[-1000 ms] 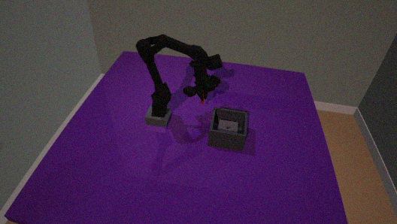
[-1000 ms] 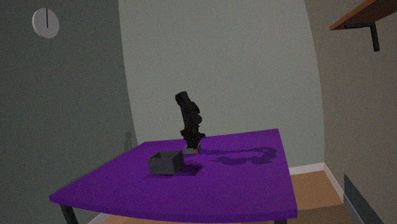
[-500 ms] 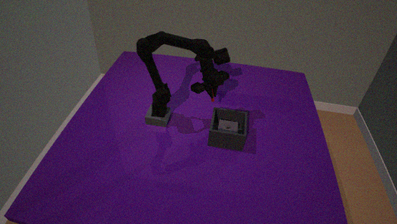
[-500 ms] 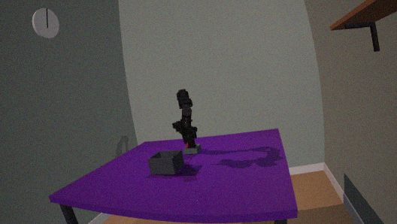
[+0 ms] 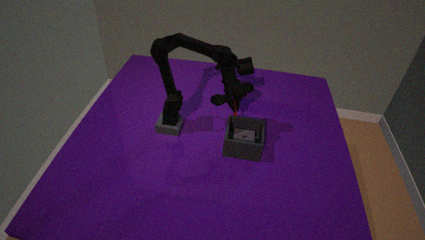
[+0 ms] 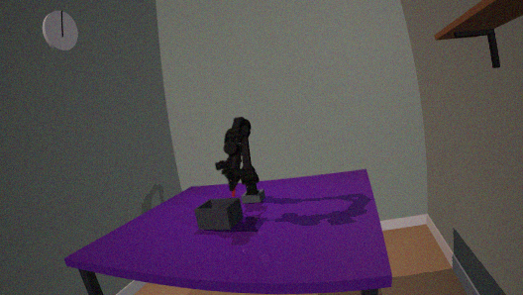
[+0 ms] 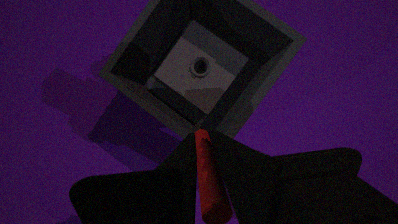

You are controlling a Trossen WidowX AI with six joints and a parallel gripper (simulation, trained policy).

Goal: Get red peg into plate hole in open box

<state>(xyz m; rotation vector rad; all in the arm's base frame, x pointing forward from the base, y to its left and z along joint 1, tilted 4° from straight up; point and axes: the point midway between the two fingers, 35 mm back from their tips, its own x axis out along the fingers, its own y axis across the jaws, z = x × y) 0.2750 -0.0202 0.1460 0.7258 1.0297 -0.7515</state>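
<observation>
Now: the pale plate 4 cm ahead of my gripper tip, 7 cm to the right of it and 9 cm below it. Round my gripper tip: grey box: 4 cm ahead, 7 cm to the right, 11 cm below; red peg: 1 cm behind, 1 cm to the left, 1 cm above.
</observation>
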